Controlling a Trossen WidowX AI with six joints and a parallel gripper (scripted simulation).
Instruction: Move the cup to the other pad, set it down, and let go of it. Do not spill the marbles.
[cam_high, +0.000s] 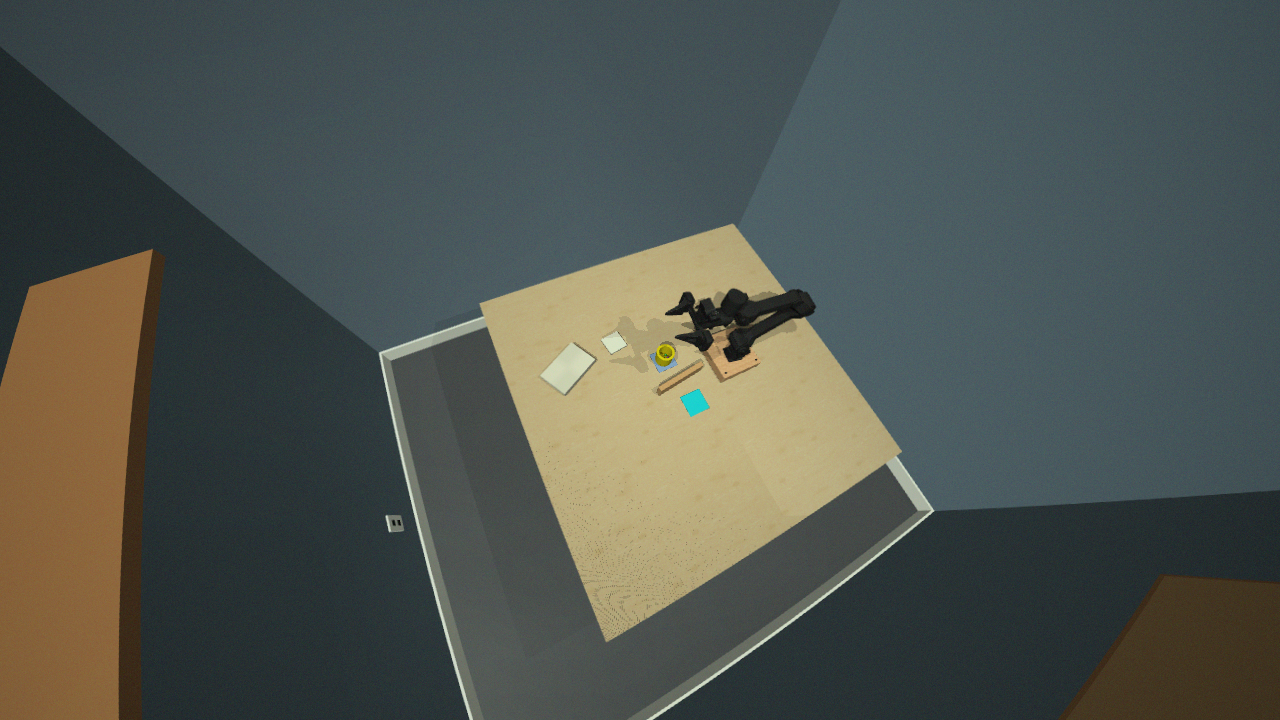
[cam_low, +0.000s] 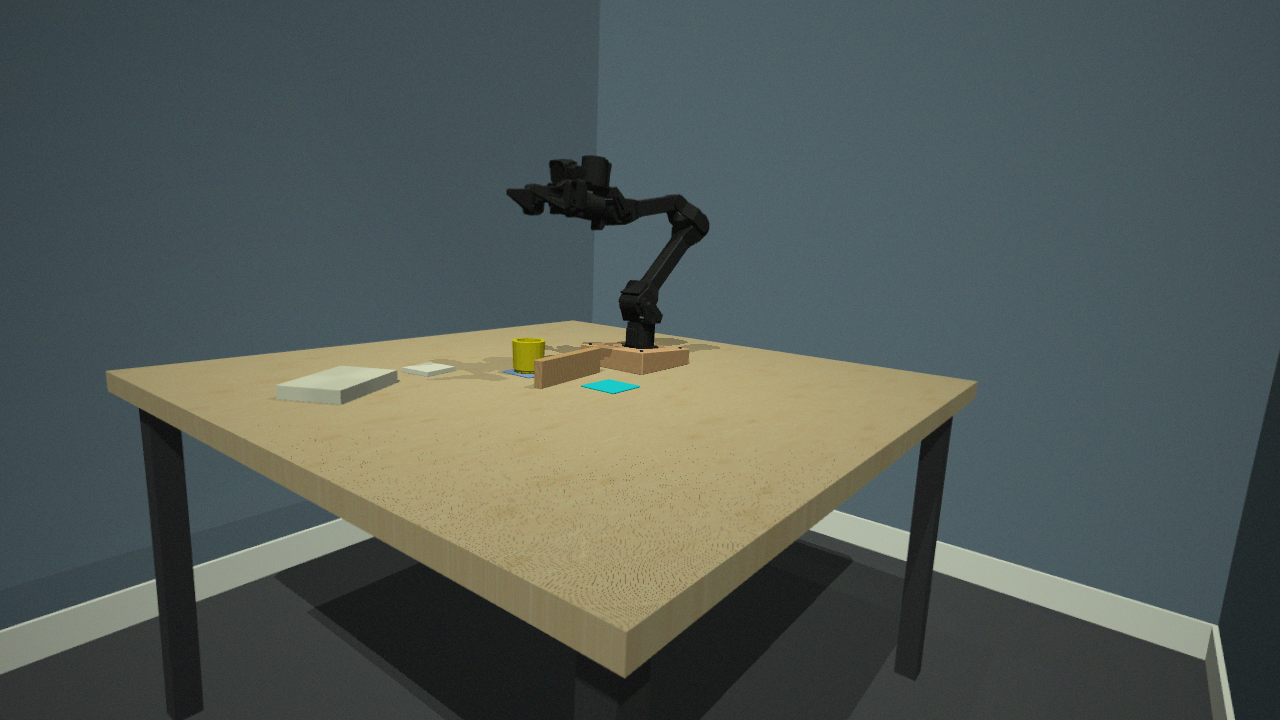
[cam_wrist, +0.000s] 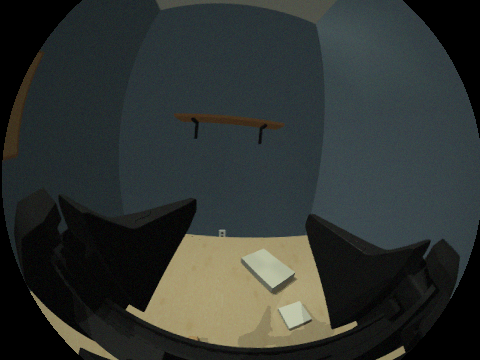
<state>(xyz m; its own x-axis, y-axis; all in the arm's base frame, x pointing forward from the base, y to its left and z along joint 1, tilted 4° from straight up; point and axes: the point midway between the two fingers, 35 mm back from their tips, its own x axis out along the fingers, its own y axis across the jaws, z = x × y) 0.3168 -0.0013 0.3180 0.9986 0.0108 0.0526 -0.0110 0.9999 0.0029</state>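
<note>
My gripper tip is now 35 cm above the yellow cup, 6 cm past it and 5 cm to the left of it. The rest, counted from my gripper tip: wooden bar (36 cm below, 9 cm behind, 5 cm to the left); then small white tile (38 cm below, 17 cm to the right, 11 cm ahead); then light blue pad (39 cm below, 6 cm behind, 5 cm to the right).
</note>
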